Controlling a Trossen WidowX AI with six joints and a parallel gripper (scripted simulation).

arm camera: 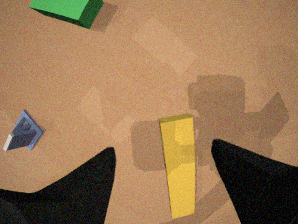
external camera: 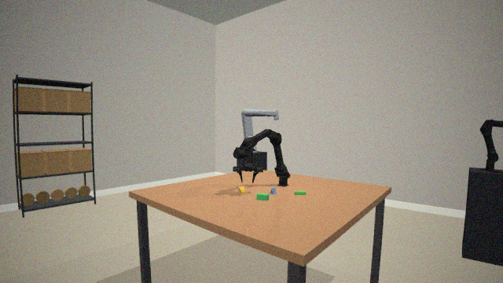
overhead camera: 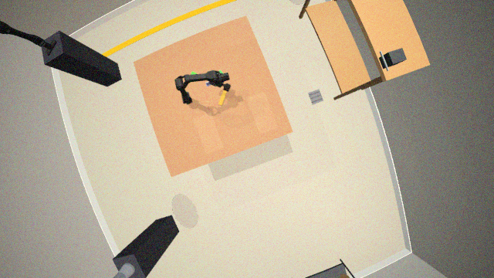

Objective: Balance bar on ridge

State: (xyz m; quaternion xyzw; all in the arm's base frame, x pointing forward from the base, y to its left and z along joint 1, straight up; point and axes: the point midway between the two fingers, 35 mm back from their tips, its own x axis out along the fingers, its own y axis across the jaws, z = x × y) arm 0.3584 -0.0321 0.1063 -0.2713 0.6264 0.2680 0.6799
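Now: the yellow bar 7 cm to the right of my gripper tip, 6 cm below it and 3 cm behind it. From my gripper tip the other things lie so: green block 15 cm to the left, 6 cm below, 3 cm ahead.
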